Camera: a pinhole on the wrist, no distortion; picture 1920 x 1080 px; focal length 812.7 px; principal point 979.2 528.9 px. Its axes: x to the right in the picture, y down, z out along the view. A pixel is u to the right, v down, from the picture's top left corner.
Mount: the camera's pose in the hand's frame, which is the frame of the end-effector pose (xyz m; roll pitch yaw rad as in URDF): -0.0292 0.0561 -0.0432 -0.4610 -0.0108 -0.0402
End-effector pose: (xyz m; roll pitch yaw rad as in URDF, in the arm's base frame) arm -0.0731 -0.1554 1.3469 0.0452 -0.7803 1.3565
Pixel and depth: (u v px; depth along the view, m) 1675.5 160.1 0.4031
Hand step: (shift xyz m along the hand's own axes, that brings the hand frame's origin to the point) 0.3117 0.0579 0.4029
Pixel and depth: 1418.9 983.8 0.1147
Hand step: 0.0364 0.1621 0.0316
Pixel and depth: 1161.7 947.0 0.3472
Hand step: 0.0588 0.3672 0.1891
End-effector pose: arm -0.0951 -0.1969 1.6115 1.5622 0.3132 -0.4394
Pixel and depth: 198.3 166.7 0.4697
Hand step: -0.4848 0.0959 0.4657
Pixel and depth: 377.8 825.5 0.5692
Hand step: -0.4369 0.5121 0.3696
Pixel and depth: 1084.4 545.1 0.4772
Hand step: 0.0368 0.2744 0.3806
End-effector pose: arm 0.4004 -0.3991 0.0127 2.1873 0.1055 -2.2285
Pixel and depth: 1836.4 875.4 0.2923
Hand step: 0.2863 0.2852 0.1665
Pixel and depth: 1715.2 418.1 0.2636
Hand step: 0.2100 0.1316 0.2114
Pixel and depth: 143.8 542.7 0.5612
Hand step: -0.6006 0.3375 0.4489
